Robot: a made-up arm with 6 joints.
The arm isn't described. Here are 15 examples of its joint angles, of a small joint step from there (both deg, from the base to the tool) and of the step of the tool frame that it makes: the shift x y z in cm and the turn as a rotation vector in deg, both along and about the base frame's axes.
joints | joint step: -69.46 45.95 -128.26 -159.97 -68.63 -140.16 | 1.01 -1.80 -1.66 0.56 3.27 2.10
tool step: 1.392 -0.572 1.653 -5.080 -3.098 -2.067
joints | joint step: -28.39 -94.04 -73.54 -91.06 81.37 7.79 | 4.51 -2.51 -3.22 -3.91 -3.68 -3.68
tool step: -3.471 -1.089 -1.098 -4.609 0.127 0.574
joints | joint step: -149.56 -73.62 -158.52 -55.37 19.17 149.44 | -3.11 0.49 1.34 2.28 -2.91 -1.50
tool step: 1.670 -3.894 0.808 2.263 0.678 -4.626
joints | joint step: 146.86 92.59 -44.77 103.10 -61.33 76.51 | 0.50 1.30 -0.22 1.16 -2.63 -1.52
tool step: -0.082 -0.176 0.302 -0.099 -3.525 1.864
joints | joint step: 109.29 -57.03 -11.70 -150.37 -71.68 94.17 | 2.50 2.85 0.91 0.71 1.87 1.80
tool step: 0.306 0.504 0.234 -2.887 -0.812 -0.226
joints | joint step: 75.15 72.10 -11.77 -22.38 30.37 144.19 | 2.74 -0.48 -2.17 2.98 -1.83 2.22
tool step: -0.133 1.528 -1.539 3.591 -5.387 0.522
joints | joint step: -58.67 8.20 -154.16 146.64 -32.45 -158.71 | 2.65 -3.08 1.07 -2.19 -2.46 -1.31
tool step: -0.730 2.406 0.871 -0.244 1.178 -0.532
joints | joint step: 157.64 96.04 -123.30 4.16 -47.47 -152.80 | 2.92 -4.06 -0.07 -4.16 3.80 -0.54
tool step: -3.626 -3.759 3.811 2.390 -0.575 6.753
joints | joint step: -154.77 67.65 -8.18 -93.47 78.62 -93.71 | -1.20 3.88 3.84 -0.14 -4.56 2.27
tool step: 3.913 0.824 0.473 0.824 -5.998 -5.567
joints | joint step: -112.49 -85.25 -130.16 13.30 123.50 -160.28 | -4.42 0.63 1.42 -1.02 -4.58 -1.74
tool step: 2.520 -1.188 1.589 -2.372 1.416 -4.763
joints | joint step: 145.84 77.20 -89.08 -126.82 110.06 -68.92 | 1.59 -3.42 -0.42 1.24 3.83 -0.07
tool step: -1.465 -0.425 4.907 5.613 3.546 -0.388
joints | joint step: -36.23 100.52 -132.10 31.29 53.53 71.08 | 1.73 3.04 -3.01 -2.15 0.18 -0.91
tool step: -0.009 1.352 -1.844 -0.751 0.309 4.401
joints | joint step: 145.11 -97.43 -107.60 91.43 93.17 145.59 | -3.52 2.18 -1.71 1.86 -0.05 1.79
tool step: -2.354 -2.388 1.417 -0.738 -2.265 -1.930
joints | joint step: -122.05 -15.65 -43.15 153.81 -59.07 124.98 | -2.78 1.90 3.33 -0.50 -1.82 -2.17
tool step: 0.503 1.566 -0.716 6.880 -3.546 -1.168
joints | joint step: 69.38 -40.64 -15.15 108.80 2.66 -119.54 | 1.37 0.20 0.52 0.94 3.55 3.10
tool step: -0.995 1.022 -0.587 2.007 4.873 1.906
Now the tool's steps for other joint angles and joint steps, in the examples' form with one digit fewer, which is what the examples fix.
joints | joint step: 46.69 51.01 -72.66 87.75 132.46 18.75 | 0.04 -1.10 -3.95 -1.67 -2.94 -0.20
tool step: 0.41 0.65 0.18 1.64 -6.08 0.24
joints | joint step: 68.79 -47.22 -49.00 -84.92 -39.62 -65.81 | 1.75 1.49 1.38 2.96 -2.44 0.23
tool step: 0.26 0.20 0.24 -1.55 3.69 4.44
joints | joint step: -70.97 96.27 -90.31 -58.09 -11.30 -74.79 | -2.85 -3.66 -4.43 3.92 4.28 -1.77
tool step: -2.17 -6.48 3.64 -6.80 1.81 -4.89
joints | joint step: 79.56 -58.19 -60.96 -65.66 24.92 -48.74 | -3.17 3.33 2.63 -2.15 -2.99 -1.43
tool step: -0.33 4.08 -1.09 -6.10 -3.22 -2.03
